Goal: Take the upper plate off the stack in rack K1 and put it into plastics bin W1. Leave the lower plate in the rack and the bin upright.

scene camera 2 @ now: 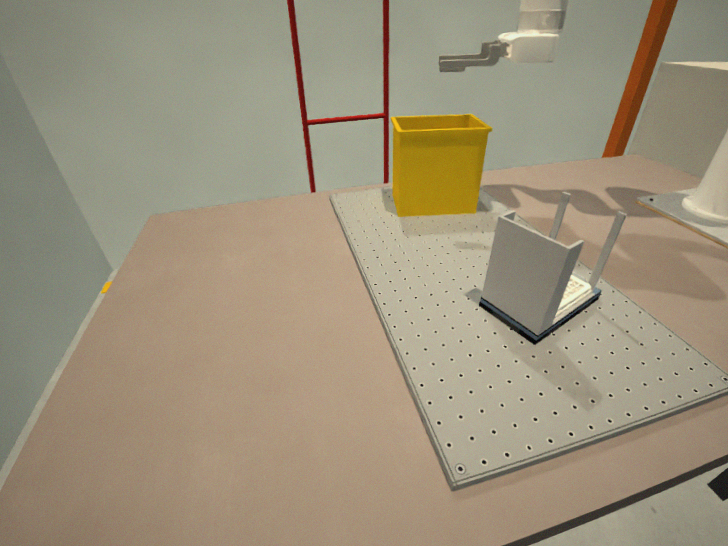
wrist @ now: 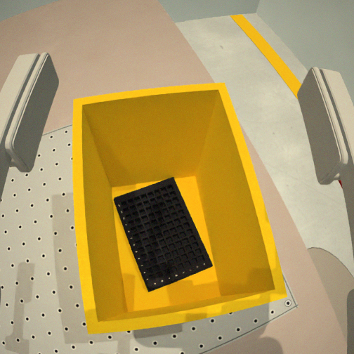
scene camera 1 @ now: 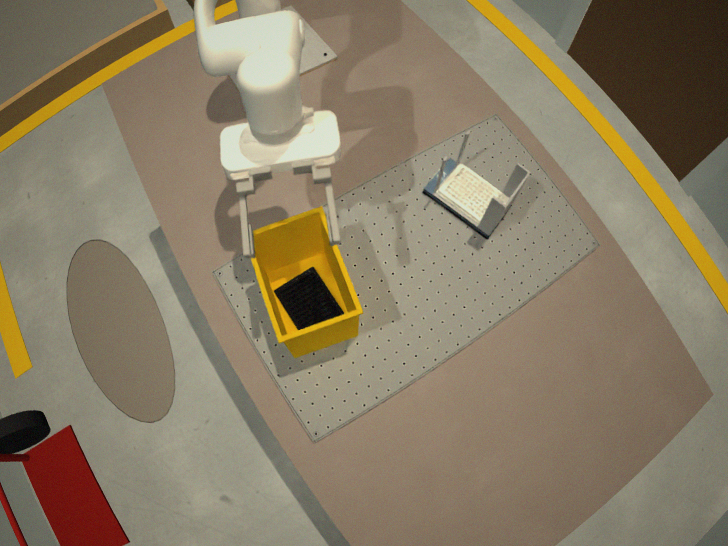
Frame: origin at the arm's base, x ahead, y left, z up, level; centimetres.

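Seen in the pictures: hand, its tool point: (scene camera 2: 451, 63) (scene camera 1: 290, 234); arm's base, origin of its link: (scene camera 2: 713, 211).
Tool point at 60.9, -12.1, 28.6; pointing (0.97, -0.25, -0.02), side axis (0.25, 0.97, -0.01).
Offsets run from my tool point to a thing's top centre, as dx, dy, dz. Level surfaces: height alone.
The upper plate, black with square wells {+2.6, -0.2, -26.9} (scene camera 1: 308, 298) (wrist: 162, 234), lies on the floor of the yellow plastics bin W1 {+1.6, -0.2, -10.6} (scene camera 1: 326, 342) (scene camera 2: 438, 173) (wrist: 150, 130), turned at an angle to its walls. The bin stands upright; its high side hides the black plate in scene camera 2. The lower plate, cream-white {-4.9, +36.6, -25.2} (scene camera 1: 469, 191) (scene camera 2: 573, 293), sits in rack K1 {-5.8, +36.1, -14.0} (scene camera 1: 516, 181) (scene camera 2: 523, 276), between its grey panels and thin posts. My gripper (scene camera 1: 291, 247) (scene camera 2: 451, 63) (wrist: 177, 120) is open and empty, above the bin's rim, with its fingers wide apart.
The bin and the rack stand apart on a perforated grey board {dz -28.6} (scene camera 1: 423, 305) (scene camera 2: 446, 376) (wrist: 30, 200), which lies on a brownish table top {dz -29.9} (scene camera 1: 499, 423) (scene camera 2: 235, 352). The rack's posts and panels rise above its dark blue base. A red frame (scene camera 2: 302, 88) stands behind the table.
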